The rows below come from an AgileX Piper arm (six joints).
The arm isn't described. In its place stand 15 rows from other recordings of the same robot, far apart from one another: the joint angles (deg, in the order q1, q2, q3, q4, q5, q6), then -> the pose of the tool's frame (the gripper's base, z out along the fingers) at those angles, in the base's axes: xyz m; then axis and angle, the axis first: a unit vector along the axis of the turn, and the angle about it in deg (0 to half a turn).
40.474 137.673 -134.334 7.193 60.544 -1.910 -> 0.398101 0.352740 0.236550 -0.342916 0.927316 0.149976 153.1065
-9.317 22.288 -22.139 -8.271 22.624 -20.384 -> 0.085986 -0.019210 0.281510 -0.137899 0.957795 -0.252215 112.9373
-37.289 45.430 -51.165 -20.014 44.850 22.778 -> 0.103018 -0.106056 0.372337 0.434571 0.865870 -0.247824 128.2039
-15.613 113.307 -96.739 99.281 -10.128 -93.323 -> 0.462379 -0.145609 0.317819 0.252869 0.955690 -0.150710 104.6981
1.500 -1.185 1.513 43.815 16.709 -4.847 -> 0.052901 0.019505 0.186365 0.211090 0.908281 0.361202 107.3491
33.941 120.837 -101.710 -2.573 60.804 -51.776 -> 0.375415 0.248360 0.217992 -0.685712 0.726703 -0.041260 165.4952
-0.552 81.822 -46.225 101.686 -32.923 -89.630 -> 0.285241 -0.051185 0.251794 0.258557 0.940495 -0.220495 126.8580
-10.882 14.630 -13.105 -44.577 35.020 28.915 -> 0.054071 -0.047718 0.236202 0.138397 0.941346 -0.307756 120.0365
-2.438 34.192 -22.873 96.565 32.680 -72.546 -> 0.118474 0.043813 0.305027 -0.028857 0.908731 0.416384 104.3384
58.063 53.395 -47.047 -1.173 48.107 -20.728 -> 0.092667 0.146040 0.319653 -0.634044 0.765723 0.107967 141.3097
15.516 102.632 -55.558 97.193 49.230 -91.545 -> 0.319126 0.159559 0.204984 -0.251880 0.842487 0.476205 140.1935
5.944 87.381 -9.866 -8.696 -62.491 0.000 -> 0.208293 0.033956 0.158183 -0.142336 0.986514 0.080811 100.6567
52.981 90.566 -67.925 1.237 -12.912 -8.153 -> 0.227762 0.301313 0.342439 -0.468460 0.816757 0.336827 102.7731
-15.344 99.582 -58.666 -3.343 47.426 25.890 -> 0.299519 -0.086239 0.175441 0.334704 0.942167 -0.017193 173.1383
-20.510 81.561 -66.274 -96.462 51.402 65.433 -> 0.260611 -0.172942 0.382582 0.235111 0.748791 -0.619705 131.5977
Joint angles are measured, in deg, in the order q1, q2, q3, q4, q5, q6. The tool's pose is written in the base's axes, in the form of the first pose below.
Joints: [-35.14 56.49 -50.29 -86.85 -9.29 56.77]
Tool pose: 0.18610 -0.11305 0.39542 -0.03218 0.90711 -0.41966 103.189
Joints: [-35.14 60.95 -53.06 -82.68 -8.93 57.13]
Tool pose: 0.20272 -0.12556 0.39518 0.00874 0.92150 -0.38828 102.297
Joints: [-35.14 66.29 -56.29 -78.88 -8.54 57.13]
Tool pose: 0.22302 -0.14076 0.39187 0.04567 0.93271 -0.35771 102.294
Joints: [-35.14 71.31 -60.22 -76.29 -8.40 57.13]
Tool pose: 0.24262 -0.15498 0.39170 0.06994 0.93842 -0.33833 102.062
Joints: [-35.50 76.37 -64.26 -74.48 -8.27 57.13]
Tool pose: 0.26159 -0.17110 0.38963 0.09053 0.94116 -0.32562 102.296
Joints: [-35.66 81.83 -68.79 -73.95 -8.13 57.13]
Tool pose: 0.28276 -0.18767 0.38562 0.09851 0.94261 -0.31903 102.969
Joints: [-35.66 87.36 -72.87 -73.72 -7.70 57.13]
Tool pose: 0.30421 -0.20387 0.37570 0.10516 0.94440 -0.31154 104.329
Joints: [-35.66 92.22 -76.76 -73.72 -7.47 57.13]
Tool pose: 0.32303 -0.21780 0.36665 0.10779 0.94554 -0.30713 105.272
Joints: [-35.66 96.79 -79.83 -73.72 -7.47 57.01]
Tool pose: 0.34019 -0.23011 0.35293 0.10842 0.94799 -0.29927 106.557
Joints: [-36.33 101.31 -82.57 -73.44 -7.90 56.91]
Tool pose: 0.35388 -0.24535 0.33617 0.11463 0.95011 -0.29009 107.895
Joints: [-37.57 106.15 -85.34 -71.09 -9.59 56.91]
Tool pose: 0.36587 -0.26336 0.31661 0.13733 0.95423 -0.26569 108.009
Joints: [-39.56 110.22 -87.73 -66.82 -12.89 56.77]
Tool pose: 0.37162 -0.28279 0.30120 0.17313 0.95705 -0.23256 106.166
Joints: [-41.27 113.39 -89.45 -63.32 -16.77 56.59]
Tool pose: 0.37482 -0.29772 0.28912 0.19750 0.95936 -0.20157 103.805
